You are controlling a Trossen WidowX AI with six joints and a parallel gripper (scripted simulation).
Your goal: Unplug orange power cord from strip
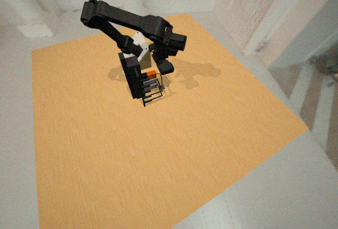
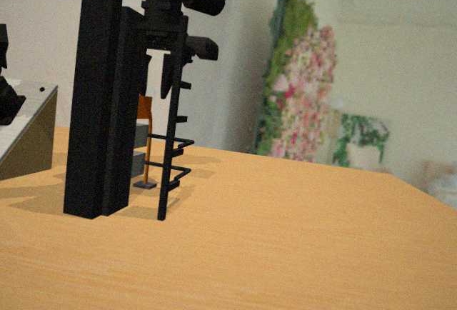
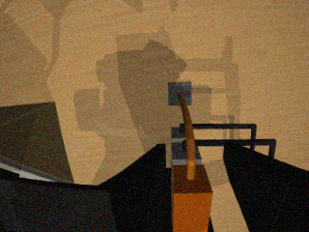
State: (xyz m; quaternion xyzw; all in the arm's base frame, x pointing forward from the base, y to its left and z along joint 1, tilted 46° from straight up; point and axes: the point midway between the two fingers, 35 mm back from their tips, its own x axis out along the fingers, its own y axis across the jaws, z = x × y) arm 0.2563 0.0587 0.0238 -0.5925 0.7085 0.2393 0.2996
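The orange plug is 1 cm behind my gripper tip, 7 cm to the right of it and 1 cm below it. Also, from my gripper tip: grey base (1 cm to the left, 15 cm below); black upright block (2 cm behind, 17 cm to the right).
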